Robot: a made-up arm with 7 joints.
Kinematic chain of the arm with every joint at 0, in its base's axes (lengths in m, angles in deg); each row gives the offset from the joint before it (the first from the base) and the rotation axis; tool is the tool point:
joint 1: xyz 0 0 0.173 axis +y
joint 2: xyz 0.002 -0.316 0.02 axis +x
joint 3: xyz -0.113 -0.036 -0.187 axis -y
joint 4: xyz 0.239 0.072 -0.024 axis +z
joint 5: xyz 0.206 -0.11 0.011 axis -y
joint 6: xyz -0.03 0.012 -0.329 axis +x
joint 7: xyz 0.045 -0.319 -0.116 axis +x
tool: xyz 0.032 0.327 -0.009
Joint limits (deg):
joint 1: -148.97..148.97
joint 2: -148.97..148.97
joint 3: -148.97..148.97
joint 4: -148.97..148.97
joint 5: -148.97..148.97
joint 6: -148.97..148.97
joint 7: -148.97..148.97
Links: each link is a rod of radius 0.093 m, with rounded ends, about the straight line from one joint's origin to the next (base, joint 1, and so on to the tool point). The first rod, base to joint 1, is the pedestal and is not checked.
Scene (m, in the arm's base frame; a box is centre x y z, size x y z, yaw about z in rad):
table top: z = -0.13
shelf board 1: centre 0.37 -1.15 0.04 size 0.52 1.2 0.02 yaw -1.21
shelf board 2: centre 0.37 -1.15 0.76 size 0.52 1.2 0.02 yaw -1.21
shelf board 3: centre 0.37 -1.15 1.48 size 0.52 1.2 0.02 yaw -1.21
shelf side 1: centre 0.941 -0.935 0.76 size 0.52 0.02 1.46 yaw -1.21
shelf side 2: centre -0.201 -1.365 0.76 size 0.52 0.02 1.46 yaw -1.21
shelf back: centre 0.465 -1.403 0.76 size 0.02 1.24 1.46 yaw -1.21
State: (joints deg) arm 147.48 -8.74 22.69 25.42 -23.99 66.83 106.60
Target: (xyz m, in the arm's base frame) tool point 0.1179 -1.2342 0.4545
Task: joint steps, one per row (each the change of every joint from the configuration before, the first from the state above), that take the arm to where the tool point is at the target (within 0.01 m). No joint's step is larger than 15 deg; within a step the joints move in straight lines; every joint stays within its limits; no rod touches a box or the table.
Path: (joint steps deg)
1: -3.25 -2.90 -7.62 -7.32 -11.70 0.64 -7.48
2: -3.26 -2.90 -7.62 -7.32 -11.69 0.65 -7.48
3: -3.25 -2.89 -7.62 -7.32 -11.70 0.64 -7.48
4: -3.25 -2.90 -7.63 -7.31 -11.70 0.64 -7.47
5: 3.62 -7.91 -3.27 3.84 8.60 0.09 13.53
6: 3.63 -7.91 -3.28 3.84 8.59 0.08 13.53
7: 3.62 -7.91 -3.27 3.85 8.59 0.09 13.53
8: 3.63 -7.91 -3.27 3.84 8.60 0.09 13.53

